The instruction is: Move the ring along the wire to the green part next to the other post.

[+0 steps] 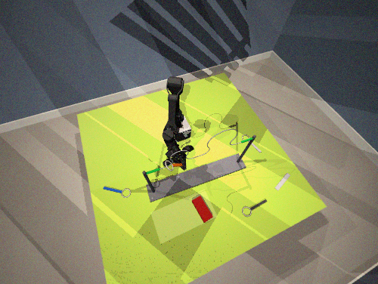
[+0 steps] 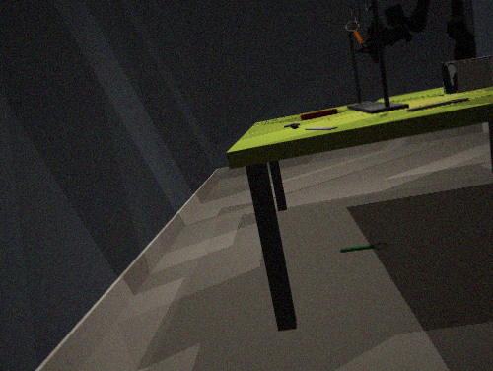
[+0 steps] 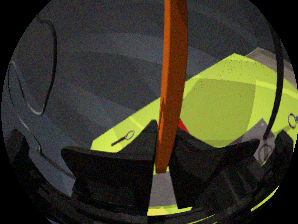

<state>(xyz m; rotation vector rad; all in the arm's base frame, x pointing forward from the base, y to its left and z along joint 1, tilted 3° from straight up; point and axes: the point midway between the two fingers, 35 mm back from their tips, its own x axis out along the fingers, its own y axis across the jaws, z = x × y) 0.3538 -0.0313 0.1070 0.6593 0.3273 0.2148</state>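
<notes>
Right now the orange-handled ring is 10 mm behind my gripper tip, 50 mm to the right of it and 70 mm above it. The rest, counted from my gripper tip: blue-handled ring 20 mm behind, 410 mm to the right, 220 mm below; red block 180 mm ahead, 70 mm to the left, 220 mm below; dark-handled ring 230 mm ahead, 370 mm to the left, 220 mm below.
</notes>
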